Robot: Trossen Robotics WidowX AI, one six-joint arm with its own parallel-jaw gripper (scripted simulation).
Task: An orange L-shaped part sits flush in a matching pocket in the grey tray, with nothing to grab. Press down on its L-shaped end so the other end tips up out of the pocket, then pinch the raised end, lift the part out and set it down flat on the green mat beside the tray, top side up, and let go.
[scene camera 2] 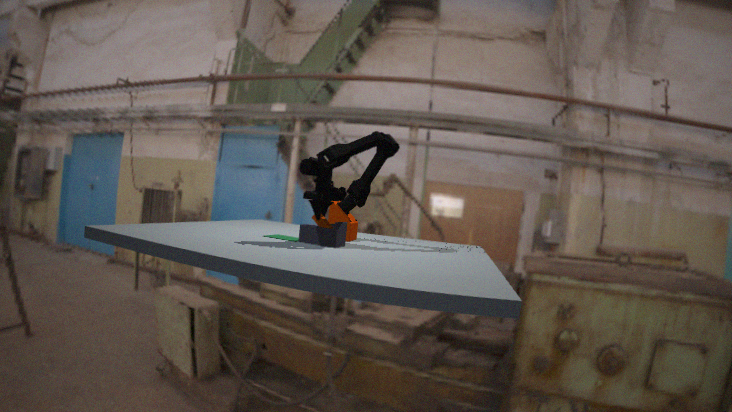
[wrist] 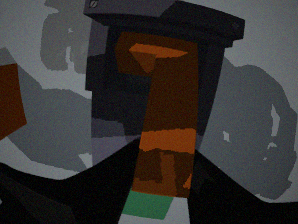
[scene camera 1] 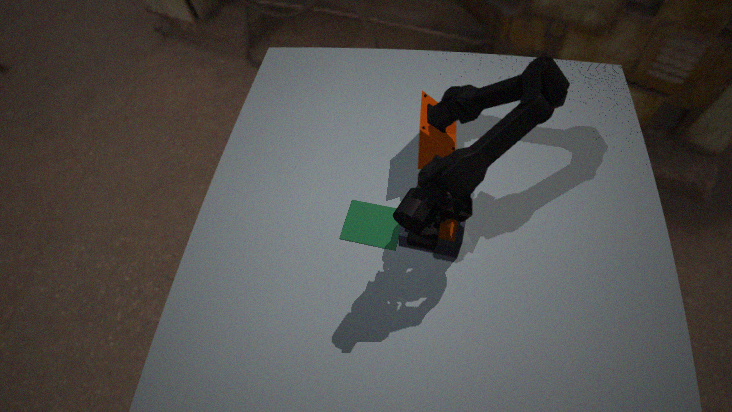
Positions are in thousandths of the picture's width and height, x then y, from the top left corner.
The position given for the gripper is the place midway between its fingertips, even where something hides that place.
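Note:
Scene camera 1 shows the gripper (scene camera 1: 584, 545) and a green mat (scene camera 1: 501, 542). In scene camera 2 you'd see the gripper (scene camera 2: 436, 535). The wrist view has the gripper (wrist: 549, 672) as well, along with the green mat (wrist: 458, 895) and an orange L-shaped part (wrist: 552, 748).

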